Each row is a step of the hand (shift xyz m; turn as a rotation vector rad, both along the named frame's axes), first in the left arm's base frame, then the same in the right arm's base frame.
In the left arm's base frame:
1: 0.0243 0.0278 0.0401 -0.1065 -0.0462 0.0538
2: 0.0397 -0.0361 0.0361 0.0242 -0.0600 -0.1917
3: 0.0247 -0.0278 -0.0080 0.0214 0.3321 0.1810
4: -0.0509 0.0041 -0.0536 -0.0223 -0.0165 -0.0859
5: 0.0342 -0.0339 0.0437 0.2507 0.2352 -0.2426
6: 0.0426 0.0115 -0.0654 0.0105 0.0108 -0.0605
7: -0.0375 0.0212 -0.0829 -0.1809 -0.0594 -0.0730
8: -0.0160 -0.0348 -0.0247 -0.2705 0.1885 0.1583
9: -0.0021 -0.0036 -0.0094 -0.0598 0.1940 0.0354
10: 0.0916 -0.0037 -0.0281 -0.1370 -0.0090 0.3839
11: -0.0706 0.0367 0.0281 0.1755 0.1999 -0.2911
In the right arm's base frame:
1: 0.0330 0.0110 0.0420 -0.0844 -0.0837 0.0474
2: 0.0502 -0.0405 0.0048 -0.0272 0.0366 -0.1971
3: 0.0230 -0.0164 -0.0255 0.0525 0.2153 0.3072
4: -0.0640 0.0181 -0.0324 -0.0445 0.0195 -0.0761
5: 0.0469 -0.0429 0.0135 0.1590 0.3594 -0.1502
6: 0.0218 0.0468 -0.0596 -0.0075 0.0382 -0.0487
7: -0.0604 0.0485 -0.0522 -0.1905 -0.0526 -0.0504
8: -0.0203 -0.0225 -0.0340 -0.2255 0.0464 0.2842
9: -0.0044 0.0006 -0.0093 -0.0583 0.1438 0.1356
10: 0.0801 0.0258 -0.0459 -0.0232 -0.2028 0.3529
11: -0.0618 0.0070 0.0570 0.0753 0.3363 -0.1917

